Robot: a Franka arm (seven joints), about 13 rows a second.
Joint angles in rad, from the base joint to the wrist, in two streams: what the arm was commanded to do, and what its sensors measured. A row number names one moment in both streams.
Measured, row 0:
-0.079 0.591 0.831 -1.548 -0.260 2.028 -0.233
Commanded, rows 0 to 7:
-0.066 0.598 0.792 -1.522 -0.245 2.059 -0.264
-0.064 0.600 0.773 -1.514 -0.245 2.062 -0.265
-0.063 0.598 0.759 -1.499 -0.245 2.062 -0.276
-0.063 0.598 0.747 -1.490 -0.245 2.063 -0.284
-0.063 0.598 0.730 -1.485 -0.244 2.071 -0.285
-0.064 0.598 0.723 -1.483 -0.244 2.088 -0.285
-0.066 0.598 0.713 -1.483 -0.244 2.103 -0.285
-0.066 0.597 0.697 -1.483 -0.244 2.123 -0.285
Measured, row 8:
-0.078 0.592 0.730 -1.506 -0.260 2.094 -0.256
